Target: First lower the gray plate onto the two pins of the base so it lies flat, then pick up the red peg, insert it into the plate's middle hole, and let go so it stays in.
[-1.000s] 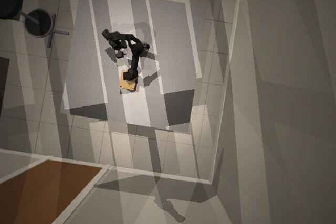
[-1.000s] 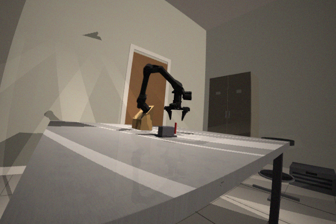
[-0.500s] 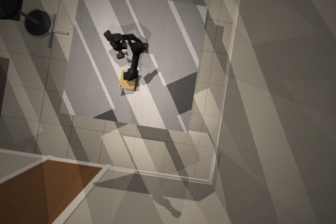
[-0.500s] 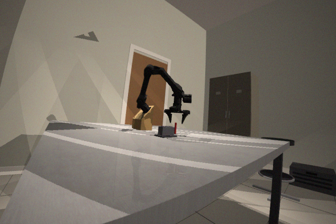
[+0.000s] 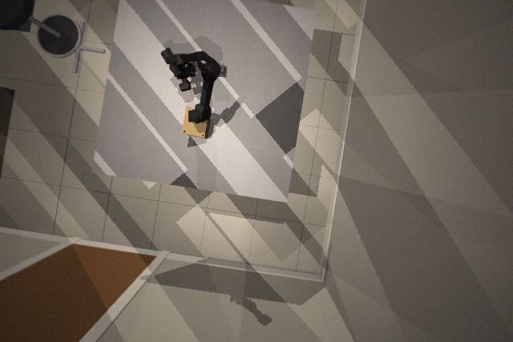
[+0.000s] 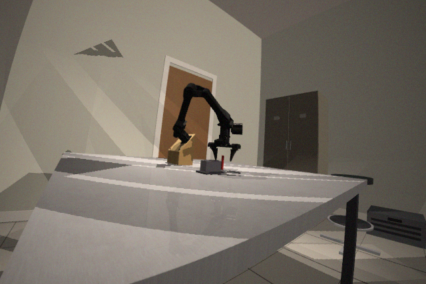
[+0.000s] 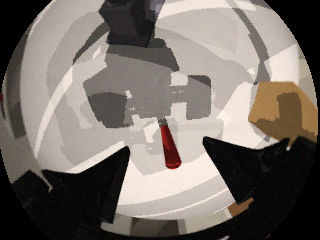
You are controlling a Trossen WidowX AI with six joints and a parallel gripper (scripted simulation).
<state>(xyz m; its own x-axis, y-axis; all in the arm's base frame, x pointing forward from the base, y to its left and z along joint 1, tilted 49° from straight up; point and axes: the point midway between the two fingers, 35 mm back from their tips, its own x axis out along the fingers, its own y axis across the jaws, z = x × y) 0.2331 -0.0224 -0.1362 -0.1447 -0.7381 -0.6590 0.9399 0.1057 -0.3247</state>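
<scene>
Now: the red peg 10 mm below my gripper tip. Also, from my gripper tip: gray plate: 190 mm to the right, 90 mm ahead.
</scene>
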